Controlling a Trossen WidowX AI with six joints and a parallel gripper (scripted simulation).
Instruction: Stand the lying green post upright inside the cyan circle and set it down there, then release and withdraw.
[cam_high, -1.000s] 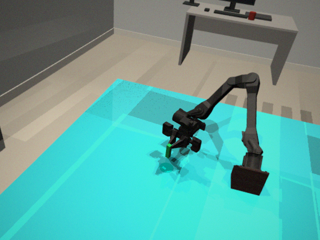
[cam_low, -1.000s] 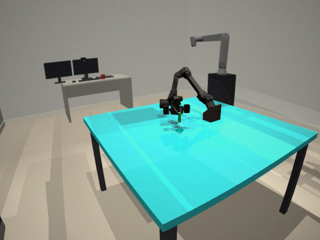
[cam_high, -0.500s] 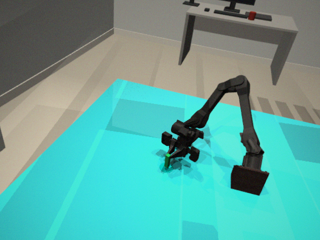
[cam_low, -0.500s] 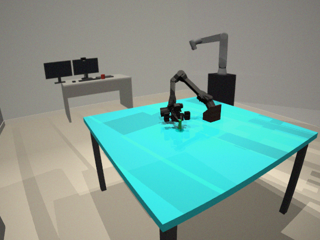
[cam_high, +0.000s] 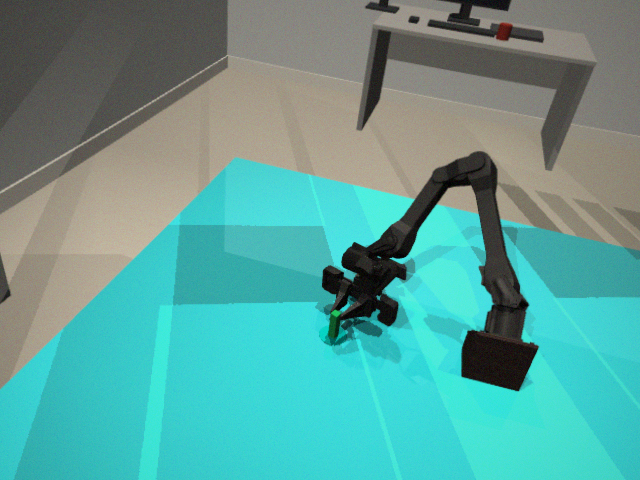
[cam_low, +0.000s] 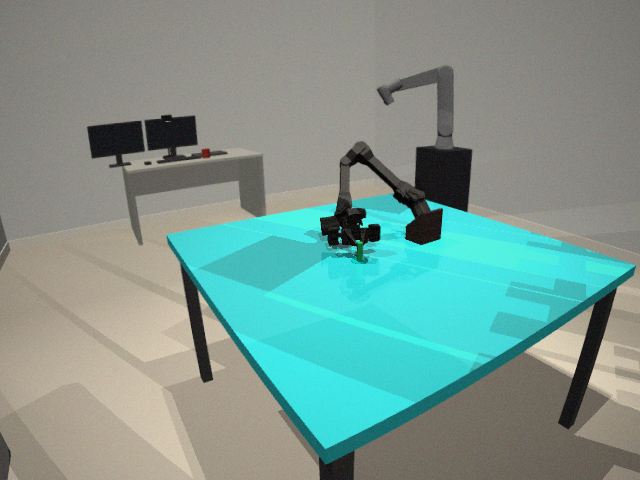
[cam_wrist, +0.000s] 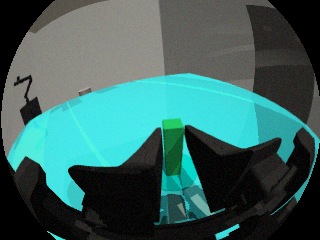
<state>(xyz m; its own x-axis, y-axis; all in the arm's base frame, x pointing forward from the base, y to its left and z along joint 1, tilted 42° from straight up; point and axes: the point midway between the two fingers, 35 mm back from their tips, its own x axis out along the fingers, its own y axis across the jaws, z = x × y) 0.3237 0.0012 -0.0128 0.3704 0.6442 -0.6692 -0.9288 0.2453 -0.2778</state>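
My gripper tip is 30 mm above the green post. From my gripper tip the other things lie so: cyan circle 60 mm below.
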